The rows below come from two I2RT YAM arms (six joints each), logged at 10 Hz.
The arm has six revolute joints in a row. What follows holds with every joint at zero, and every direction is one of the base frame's. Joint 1 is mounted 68 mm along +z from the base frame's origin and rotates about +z. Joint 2 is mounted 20 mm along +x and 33.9 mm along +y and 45.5 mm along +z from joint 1 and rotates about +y. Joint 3 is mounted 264 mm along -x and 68.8 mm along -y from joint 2 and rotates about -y. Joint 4 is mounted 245 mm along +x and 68.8 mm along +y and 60 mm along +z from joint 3 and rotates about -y. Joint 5 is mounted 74 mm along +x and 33.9 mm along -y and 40.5 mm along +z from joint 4 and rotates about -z. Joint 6 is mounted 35.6 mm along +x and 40.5 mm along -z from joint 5 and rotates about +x. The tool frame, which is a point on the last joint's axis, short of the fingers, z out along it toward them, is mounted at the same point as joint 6; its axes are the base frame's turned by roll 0, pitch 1.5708 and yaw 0 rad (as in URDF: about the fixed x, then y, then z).
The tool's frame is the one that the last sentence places.
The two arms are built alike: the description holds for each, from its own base.
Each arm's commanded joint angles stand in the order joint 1, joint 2, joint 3, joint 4, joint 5, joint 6.
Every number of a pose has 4 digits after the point.
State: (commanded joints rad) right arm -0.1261 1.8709 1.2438 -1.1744 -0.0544 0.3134; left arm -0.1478 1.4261 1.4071 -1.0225 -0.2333 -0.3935
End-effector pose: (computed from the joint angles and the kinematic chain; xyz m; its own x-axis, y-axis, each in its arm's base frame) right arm 0.3044 -0.0366 0.1639 -0.8762 0.4214 0.2338 0.4289 0.9031 -0.0201; left arm 0.2810 -0.0335 0.3363 -0.7992 -0.2582 -0.5428 -0.3017 0.9534 -0.0093
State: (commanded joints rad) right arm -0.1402 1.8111 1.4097 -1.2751 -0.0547 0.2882; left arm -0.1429 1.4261 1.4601 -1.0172 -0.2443 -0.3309
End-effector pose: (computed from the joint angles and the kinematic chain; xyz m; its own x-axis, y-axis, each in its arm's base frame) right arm 0.3174 -0.0428 0.2205 -0.9028 0.4140 0.1166 0.4191 0.9077 0.0221; left arm 0.2832 -0.0321 0.3527 -0.7809 -0.2061 -0.5897 -0.2625 0.9649 0.0103
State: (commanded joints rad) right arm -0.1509 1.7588 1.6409 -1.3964 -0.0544 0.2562; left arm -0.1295 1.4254 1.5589 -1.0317 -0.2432 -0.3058
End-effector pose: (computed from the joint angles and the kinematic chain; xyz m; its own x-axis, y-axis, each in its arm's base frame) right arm 0.3225 -0.0471 0.2942 -0.9176 0.3955 -0.0409 0.3924 0.9174 0.0668; left arm 0.2829 -0.0282 0.3819 -0.7326 -0.1993 -0.6508 -0.2559 0.9667 -0.0079
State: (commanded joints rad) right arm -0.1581 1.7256 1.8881 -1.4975 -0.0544 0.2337; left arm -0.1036 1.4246 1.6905 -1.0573 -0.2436 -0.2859
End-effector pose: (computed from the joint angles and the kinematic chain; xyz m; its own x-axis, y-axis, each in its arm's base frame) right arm 0.3147 -0.0482 0.3667 -0.9006 0.3777 -0.2150 0.3631 0.9258 0.1055; left arm 0.2779 -0.0203 0.4197 -0.6596 -0.2066 -0.7227 -0.2650 0.9637 -0.0336
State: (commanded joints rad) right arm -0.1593 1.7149 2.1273 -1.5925 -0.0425 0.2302; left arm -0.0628 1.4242 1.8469 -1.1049 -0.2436 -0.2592
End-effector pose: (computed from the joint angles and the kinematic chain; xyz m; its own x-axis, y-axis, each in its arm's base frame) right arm 0.2965 -0.0461 0.4266 -0.8563 0.3685 -0.3618 0.3471 0.9295 0.1251; left arm 0.2645 -0.0080 0.4615 -0.5760 -0.2130 -0.7892 -0.2830 0.9577 -0.0519
